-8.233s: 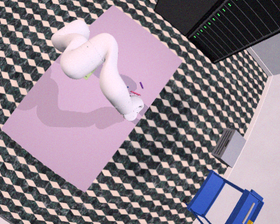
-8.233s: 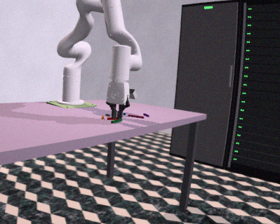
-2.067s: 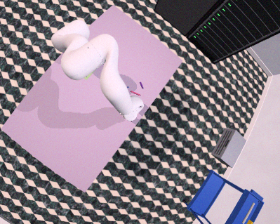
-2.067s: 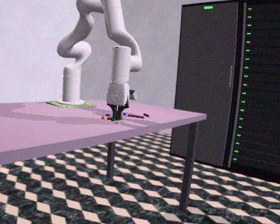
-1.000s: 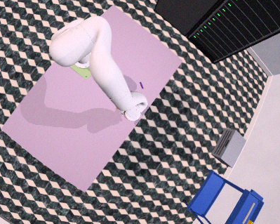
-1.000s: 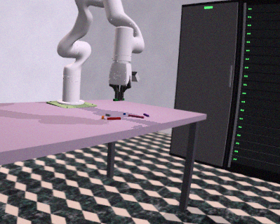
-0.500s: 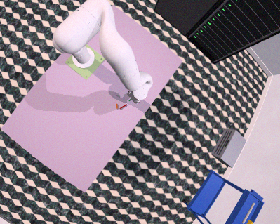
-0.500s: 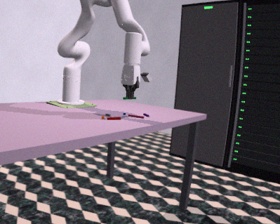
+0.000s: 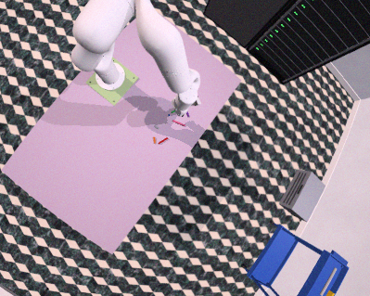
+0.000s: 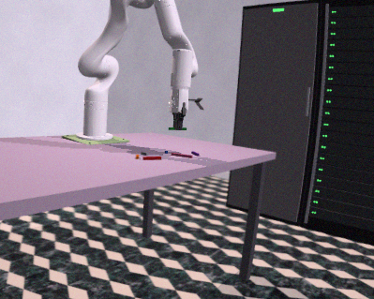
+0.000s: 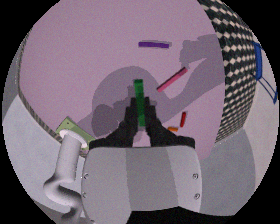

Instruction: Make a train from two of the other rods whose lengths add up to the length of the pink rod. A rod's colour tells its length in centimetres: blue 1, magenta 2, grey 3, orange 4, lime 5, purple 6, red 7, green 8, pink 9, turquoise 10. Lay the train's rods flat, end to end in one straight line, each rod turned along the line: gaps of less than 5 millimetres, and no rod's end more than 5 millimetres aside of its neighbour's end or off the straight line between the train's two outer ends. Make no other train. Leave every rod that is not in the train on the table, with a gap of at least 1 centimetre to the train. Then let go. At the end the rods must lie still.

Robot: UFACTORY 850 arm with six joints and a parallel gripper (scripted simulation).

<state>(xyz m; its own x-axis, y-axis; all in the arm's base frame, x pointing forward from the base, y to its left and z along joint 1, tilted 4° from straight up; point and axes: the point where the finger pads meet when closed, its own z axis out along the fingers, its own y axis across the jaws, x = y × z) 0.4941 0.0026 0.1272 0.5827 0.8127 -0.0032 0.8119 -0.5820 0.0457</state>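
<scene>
Right now my hand is 2 cm above the green rod. From my hand the other things lie so: purple rod (7 cm ahead, 5 cm to the left, 12 cm below); small blue rod (3 cm behind, 3 cm to the right, 12 cm below); pink rod (6 cm ahead, 4 cm to the right, 12 cm below).
</scene>
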